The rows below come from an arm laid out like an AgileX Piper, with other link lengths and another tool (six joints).
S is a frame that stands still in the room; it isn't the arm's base.
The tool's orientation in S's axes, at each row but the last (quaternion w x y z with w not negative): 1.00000 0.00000 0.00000 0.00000; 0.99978 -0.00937 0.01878 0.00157; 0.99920 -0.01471 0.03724 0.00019; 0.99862 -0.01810 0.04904 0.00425
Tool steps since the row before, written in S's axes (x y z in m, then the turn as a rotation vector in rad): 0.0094 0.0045 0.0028 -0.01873 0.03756 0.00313; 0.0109 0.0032 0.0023 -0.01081 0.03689 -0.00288; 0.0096 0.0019 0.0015 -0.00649 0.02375 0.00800; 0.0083 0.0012 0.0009 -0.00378 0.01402 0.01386
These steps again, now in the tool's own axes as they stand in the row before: 0.0094 0.0045 0.0028 -0.01873 0.03756 0.00313; 0.0108 0.0031 0.0028 -0.01059 0.03697 -0.00259; 0.0095 0.0018 0.0023 -0.00708 0.02351 0.00819; 0.0082 0.0011 0.0018 -0.00503 0.01355 0.01393
